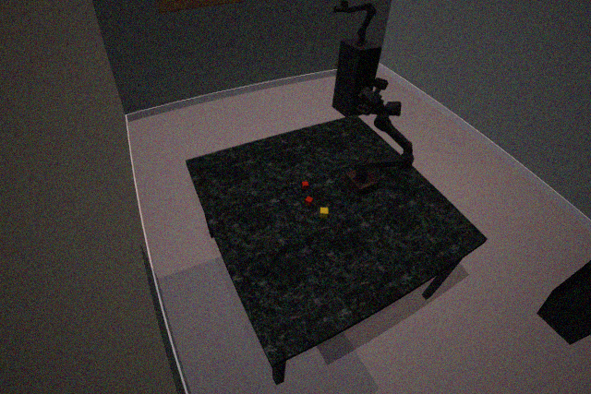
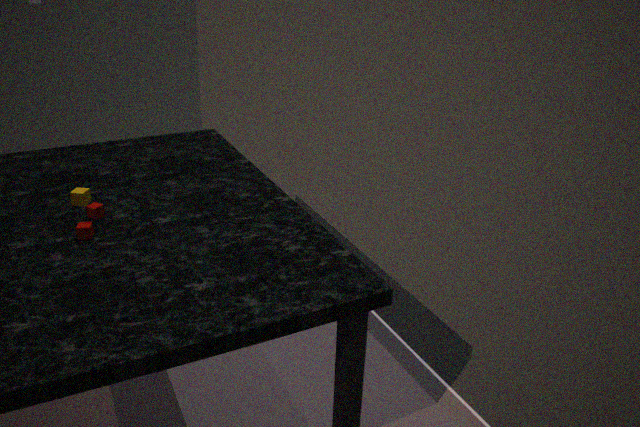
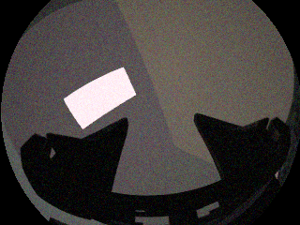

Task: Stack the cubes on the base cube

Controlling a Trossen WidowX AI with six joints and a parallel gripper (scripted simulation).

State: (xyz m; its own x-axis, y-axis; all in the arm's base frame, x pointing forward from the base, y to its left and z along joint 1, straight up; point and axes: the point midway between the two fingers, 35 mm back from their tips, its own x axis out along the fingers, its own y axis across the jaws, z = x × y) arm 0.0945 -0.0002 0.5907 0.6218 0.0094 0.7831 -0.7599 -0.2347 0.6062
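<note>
Right now the yellow cube is 19 cm ahead of my gripper tip, 6 cm to the left of it and 66 cm below it.
</note>
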